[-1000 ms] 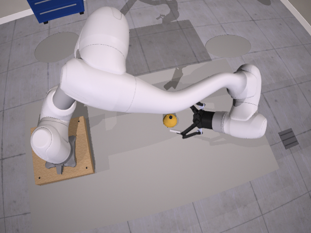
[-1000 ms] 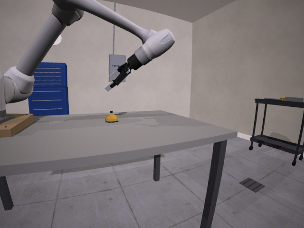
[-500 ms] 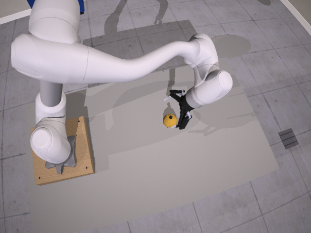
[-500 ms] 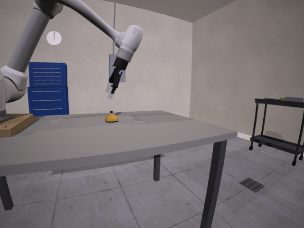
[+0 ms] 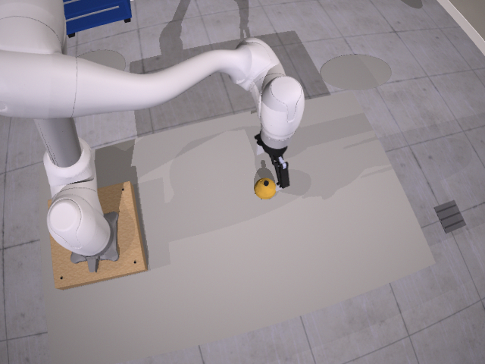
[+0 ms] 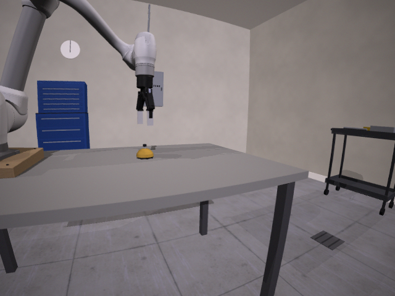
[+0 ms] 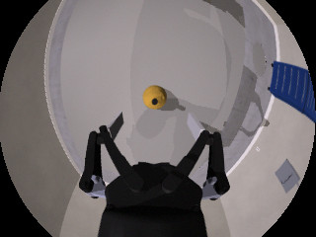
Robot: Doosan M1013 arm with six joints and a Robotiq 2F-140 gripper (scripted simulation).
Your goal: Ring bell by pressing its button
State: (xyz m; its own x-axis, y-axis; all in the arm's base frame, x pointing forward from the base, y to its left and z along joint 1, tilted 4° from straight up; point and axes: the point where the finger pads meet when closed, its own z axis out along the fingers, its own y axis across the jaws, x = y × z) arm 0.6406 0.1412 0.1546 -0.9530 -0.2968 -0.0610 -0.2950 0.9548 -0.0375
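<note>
Now: hand 11 cm above the small dark button. The rest, counted from my hand: yellow dome bell 13 cm below.
</note>
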